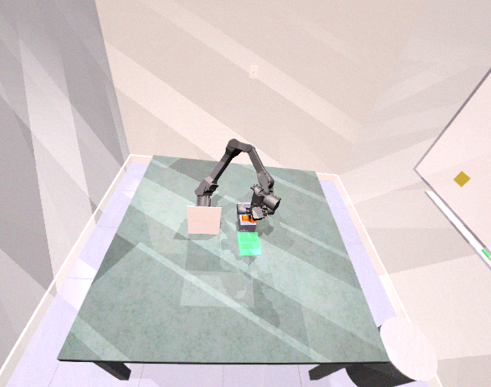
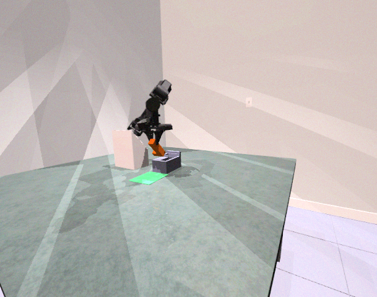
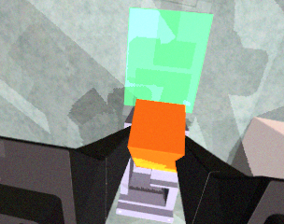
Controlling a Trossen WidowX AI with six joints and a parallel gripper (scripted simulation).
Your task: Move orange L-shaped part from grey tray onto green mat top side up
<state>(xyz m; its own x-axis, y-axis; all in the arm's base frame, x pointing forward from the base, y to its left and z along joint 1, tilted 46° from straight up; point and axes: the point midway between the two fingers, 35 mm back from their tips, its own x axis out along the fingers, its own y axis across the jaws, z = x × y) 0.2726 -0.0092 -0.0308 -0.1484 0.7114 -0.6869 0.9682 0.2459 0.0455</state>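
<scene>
The green mat lies 170 mm below my gripper tip, 40 mm to the right of it and 10 mm ahead of it. The rest, counted from my gripper tip: orange L-shaped part (30 mm to the left, 30 mm below, 20 mm behind).
</scene>
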